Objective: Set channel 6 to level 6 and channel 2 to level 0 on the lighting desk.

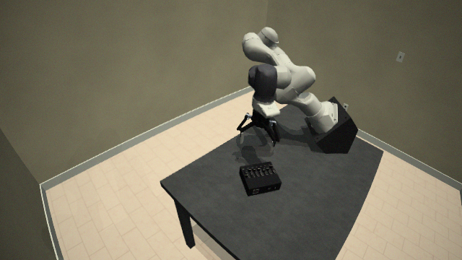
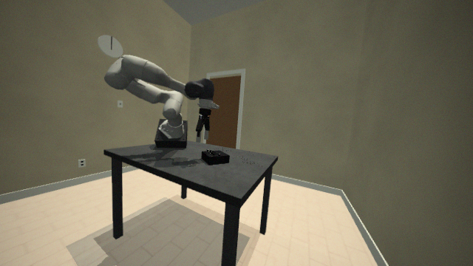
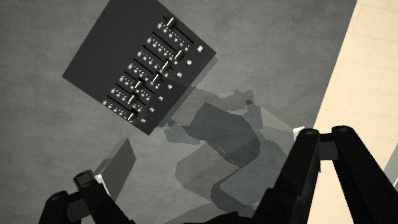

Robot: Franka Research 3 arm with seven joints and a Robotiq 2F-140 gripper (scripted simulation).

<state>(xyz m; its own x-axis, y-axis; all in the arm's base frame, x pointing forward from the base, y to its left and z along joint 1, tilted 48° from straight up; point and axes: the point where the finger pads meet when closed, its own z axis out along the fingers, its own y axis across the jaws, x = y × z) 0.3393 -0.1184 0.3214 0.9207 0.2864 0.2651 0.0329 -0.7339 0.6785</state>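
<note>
My hand is 90 mm above the channel 2 cap, 80 mm to the right of it and 30 mm short of it. Round my hand: channel 1 cap (90 mm to the left, 90 mm below, 10 mm ahead); channel 6 cap (90 mm below, 80 mm ahead).
</note>
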